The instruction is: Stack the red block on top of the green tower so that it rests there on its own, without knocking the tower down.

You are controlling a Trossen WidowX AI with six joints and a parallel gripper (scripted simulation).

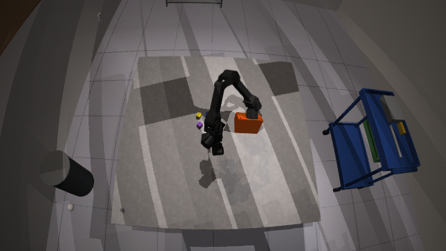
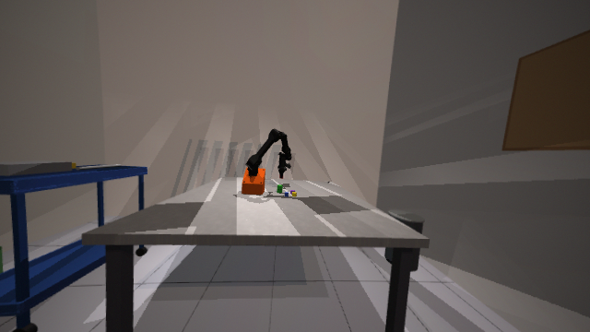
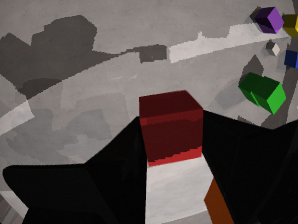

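The purple block lies 100 mm ahead of my gripper tip, 170 mm to the right of it and 80 mm below it. Also, from my gripper tip: red block (10 mm above); blue block (50 mm ahead, 250 mm to the right, 90 mm below); yellow block (110 mm ahead, 240 mm to the right, 80 mm below).
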